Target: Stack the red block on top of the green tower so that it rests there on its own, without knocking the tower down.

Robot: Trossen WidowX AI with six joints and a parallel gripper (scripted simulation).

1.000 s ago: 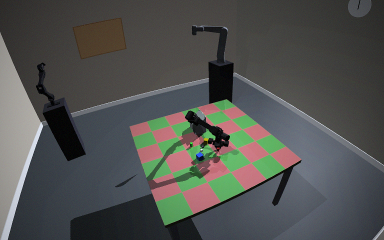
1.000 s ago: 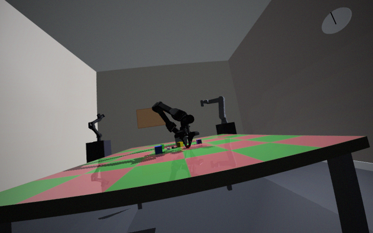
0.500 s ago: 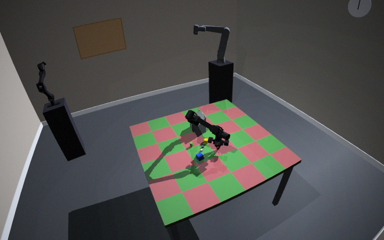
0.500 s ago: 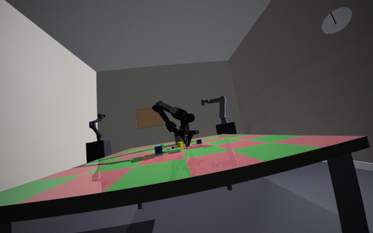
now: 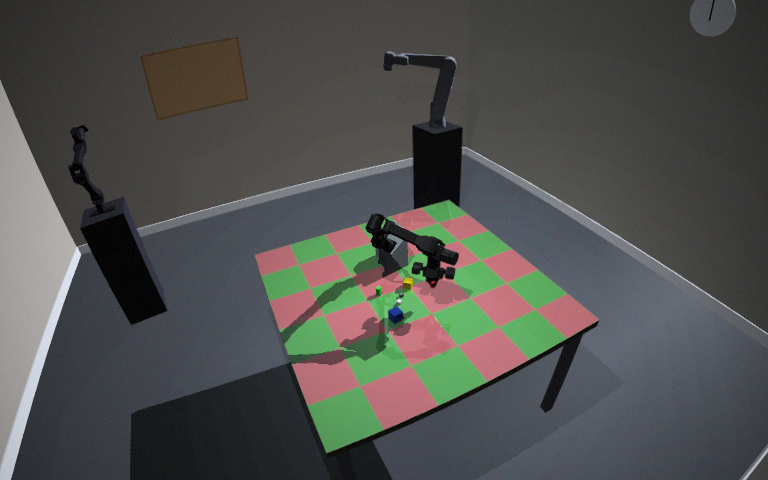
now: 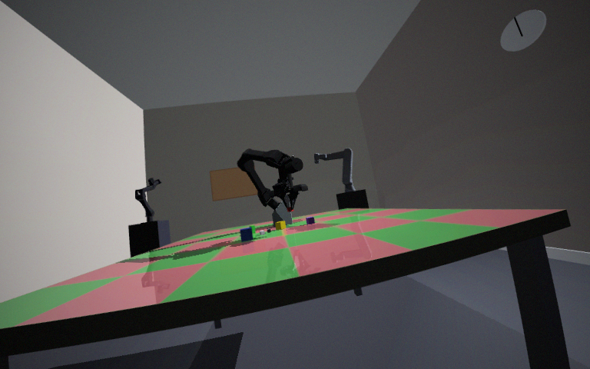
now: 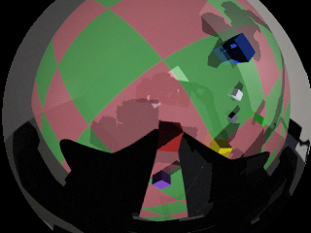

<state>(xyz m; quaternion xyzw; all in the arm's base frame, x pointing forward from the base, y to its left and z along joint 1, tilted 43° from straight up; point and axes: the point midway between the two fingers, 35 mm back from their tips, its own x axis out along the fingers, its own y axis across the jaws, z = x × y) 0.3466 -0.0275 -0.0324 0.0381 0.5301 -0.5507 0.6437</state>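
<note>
Right now my gripper tip is 80 mm past the tiny white cube, 130 mm to the left of it and 90 mm above it. The rest, counted from my gripper tip: yellow block (150 mm behind, 30 mm to the right, 80 mm below); purple block (130 mm behind, 130 mm to the left, 80 mm below); red block (right at my gripper tip).
</note>
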